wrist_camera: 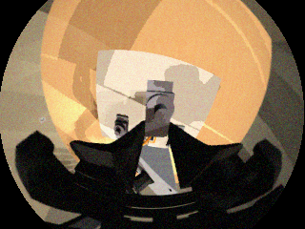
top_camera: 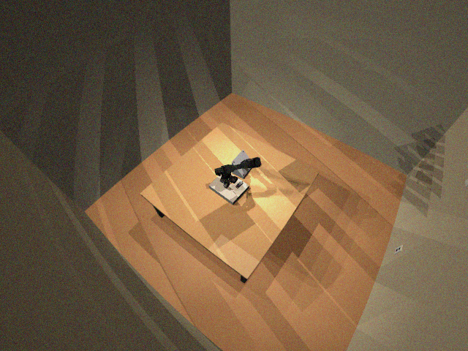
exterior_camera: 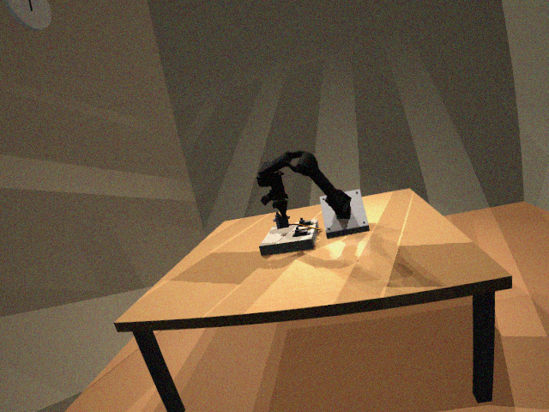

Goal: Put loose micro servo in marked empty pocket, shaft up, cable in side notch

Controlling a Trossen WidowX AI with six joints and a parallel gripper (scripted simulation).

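My gripper tip is 10 cm above the white deck and 3 cm short of it.
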